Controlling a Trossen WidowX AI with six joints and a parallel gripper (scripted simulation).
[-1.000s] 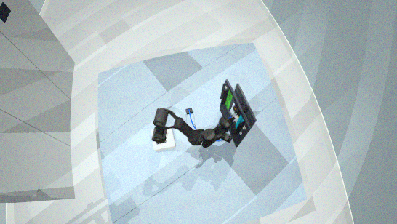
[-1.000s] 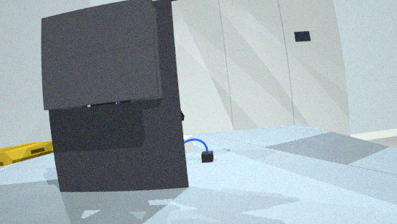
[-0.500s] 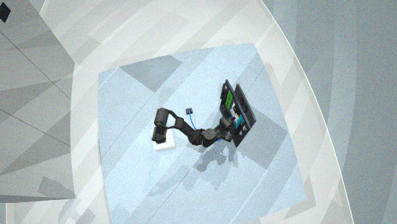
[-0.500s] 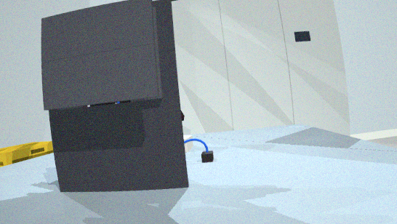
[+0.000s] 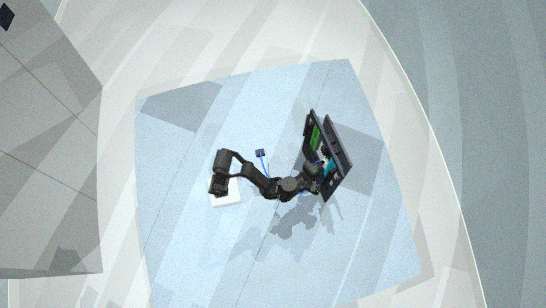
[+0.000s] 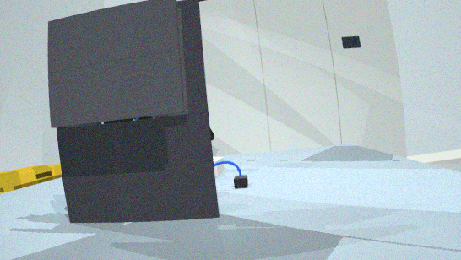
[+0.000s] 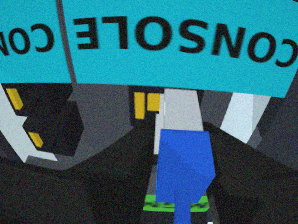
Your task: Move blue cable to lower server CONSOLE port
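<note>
Right now the blue plug is right at my gripper tip. From my gripper tip the other things lie so: dark block: 21 cm behind, 19 cm to the left, 21 cm below.
</note>
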